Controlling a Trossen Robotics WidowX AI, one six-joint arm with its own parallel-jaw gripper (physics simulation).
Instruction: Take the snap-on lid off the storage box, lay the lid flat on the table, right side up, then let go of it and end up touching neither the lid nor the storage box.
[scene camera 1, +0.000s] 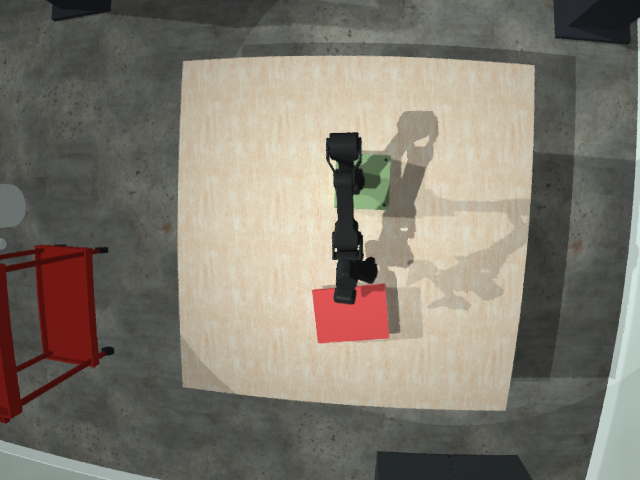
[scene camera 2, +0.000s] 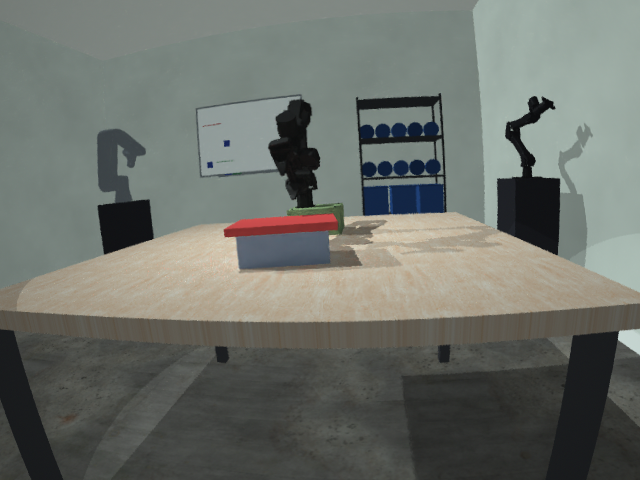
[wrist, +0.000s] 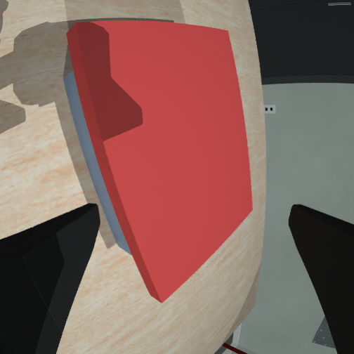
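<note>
The red lid (scene camera 1: 351, 317) (scene camera 2: 281, 225) (wrist: 185, 135) sits right side up on the grey-blue storage box (scene camera 2: 283, 249) (wrist: 91, 155) and overhangs its walls. The box stands upright on the wooden table (scene camera 1: 258, 155) (scene camera 2: 155, 289) (wrist: 30, 165). My gripper (wrist: 198, 215) is open with no thing between its fingers. In scene camera 1 the end of the arm shows over the lid's back edge. In the wrist view the fingers are spread wide, with the lid beyond them. In scene camera 2 the gripper shows high above and behind the box, its fingertips too dark to make out.
A green base (scene camera 1: 379, 193) (scene camera 2: 340, 219) is on the table under the arm, behind the box. A red frame (scene camera 1: 69, 299) stands off the table's left side. A shelf rack (scene camera 2: 398, 102) and a dark pedestal (scene camera 2: 527, 206) with another arm stand beyond the table.
</note>
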